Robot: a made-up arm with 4 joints.
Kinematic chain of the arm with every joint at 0, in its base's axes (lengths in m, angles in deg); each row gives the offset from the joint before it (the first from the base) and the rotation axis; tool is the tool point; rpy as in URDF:
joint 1: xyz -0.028 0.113 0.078 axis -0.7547 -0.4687 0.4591
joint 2: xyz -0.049 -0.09 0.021 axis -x
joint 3: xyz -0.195 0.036 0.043 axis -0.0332 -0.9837 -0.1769
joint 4: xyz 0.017 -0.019 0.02 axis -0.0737 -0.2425 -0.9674
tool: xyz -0.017 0.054 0 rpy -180 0 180
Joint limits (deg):
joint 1: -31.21..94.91
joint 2: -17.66..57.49
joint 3: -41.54..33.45
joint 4: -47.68..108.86
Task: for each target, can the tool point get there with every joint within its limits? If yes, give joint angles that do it. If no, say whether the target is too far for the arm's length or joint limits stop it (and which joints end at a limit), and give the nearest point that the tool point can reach.
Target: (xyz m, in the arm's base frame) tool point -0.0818 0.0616 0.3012
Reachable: no: joint limits stop it (at a limit: joint 1) | nearest point -0.2004 0.0690 0.2192 | short by 0.144 m
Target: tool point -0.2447 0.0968 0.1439
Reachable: yes | joints 7.41 9.38 15.29 36.87
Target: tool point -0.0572 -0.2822 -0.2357
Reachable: no: too far | nearest point -0.1649 -0.0996 0.0492 | short by 0.355 m
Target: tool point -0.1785 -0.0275 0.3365
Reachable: no: joint limits stop it (at a limit: joint 1, joint 3, joint 4) | nearest point -0.2148 0.0226 0.2192 | short by 0.133 m
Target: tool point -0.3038 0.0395 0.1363
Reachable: yes | joints 22.93 -11.13 15.64 -29.90
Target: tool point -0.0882 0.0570 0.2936
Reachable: no: joint limits stop it (at a limit: joint 1) | nearest point -0.2001 0.0666 0.2184 | short by 0.135 m
